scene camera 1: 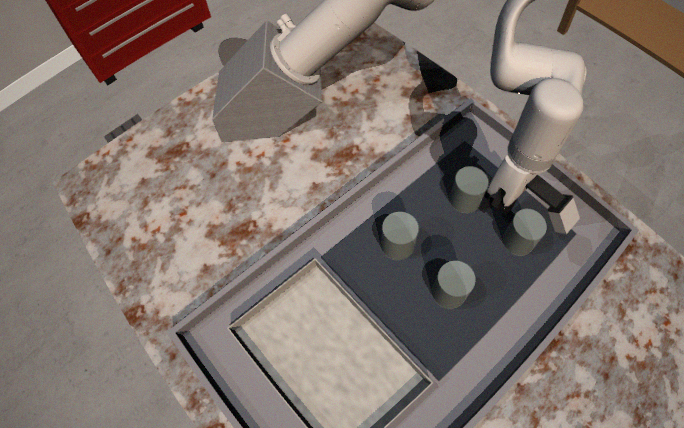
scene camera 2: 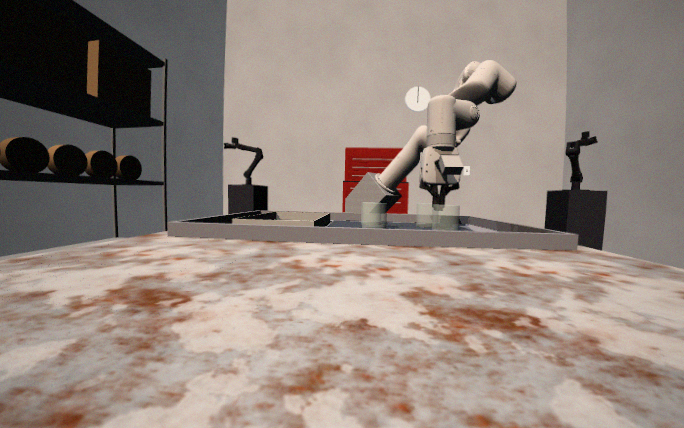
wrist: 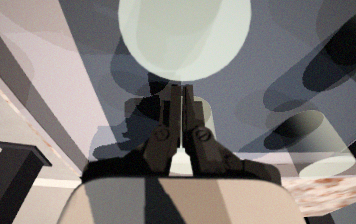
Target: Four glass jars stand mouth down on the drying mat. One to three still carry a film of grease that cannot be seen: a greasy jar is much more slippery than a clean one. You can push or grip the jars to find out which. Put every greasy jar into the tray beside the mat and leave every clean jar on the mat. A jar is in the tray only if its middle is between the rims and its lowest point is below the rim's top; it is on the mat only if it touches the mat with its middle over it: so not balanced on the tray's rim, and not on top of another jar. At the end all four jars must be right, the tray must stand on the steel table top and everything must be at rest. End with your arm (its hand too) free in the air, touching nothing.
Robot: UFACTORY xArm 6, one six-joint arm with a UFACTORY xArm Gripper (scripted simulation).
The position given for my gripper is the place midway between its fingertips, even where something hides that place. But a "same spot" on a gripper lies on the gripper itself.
My gripper shows in scene camera 1, in scene camera 2 (438, 210) and in the wrist view. The same spot on my gripper: (scene camera 1: 497, 203) is (wrist: 281, 184).
